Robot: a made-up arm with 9 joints. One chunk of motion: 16 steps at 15 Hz.
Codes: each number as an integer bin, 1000 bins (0 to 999) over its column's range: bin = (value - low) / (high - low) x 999, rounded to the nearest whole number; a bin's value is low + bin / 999 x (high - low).
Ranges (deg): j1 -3.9..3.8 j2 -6.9..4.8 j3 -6.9..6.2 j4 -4.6..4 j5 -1.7..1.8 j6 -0.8..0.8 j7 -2.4..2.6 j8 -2..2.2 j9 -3.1..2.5
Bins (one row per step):
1: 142 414 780 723 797 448 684 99 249
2: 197 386 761 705 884 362 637 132 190
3: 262 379 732 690 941 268 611 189 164
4: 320 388 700 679 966 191 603 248 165
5: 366 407 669 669 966 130 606 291 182
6: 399 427 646 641 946 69 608 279 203
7: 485 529 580 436 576 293 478 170 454
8: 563 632 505 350 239 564 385 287 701
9: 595 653 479 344 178 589 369 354 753
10: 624 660 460 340 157 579 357 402 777
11: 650 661 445 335 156 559 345 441 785
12: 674 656 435 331 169 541 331 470 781
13: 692 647 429 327 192 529 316 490 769
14: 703 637 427 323 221 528 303 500 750
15: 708 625 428 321 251 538 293 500 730
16: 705 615 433 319 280 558 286 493 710
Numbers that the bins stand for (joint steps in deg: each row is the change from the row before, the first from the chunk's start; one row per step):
1: -2.806 -2.051 3.328 1.624 1.092 -0.082 1.023 -1.584 -1.704
2: -2.382 -2.379 3.079 1.469 1.397 -0.220 0.788 -1.445 -2.035
3: -1.881 -2.461 2.699 1.340 1.597 -0.371 0.658 -1.205 -2.181
4: -1.434 -2.356 2.279 1.245 1.684 -0.494 0.618 -0.957 -2.175
5: -1.079 -2.133 1.873 1.159 1.684 -0.592 0.633 -0.777 -2.080
6: -0.825 -1.899 1.571 0.918 1.614 -0.689 0.643 -0.827 -1.962
7: -0.162 -0.705 0.706 -0.847 0.318 -0.331 -0.008 -1.285 -0.555
8: 0.439 0.502 -0.278 -1.587 -0.863 0.103 -0.473 -0.793 0.830
9: 0.686 0.748 -0.619 -1.639 -1.076 0.143 -0.553 -0.512 1.121
10: 0.910 0.830 -0.868 -1.673 -1.150 0.127 -0.613 -0.310 1.256
11: 1.110 0.841 -1.065 -1.716 -1.153 0.095 -0.673 -0.146 1.300
12: 1.295 0.783 -1.196 -1.751 -1.108 0.066 -0.743 -0.024 1.278
13: 1.434 0.677 -1.274 -1.785 -1.027 0.047 -0.818 0.060 1.211
14: 1.519 0.560 -1.301 -1.819 -0.926 0.046 -0.883 0.102 1.104
15: 1.557 0.420 -1.288 -1.837 -0.821 0.062 -0.934 0.102 0.992
16: 1.534 0.303 -1.222 -1.854 -0.719 0.094 -0.969 0.073 0.880

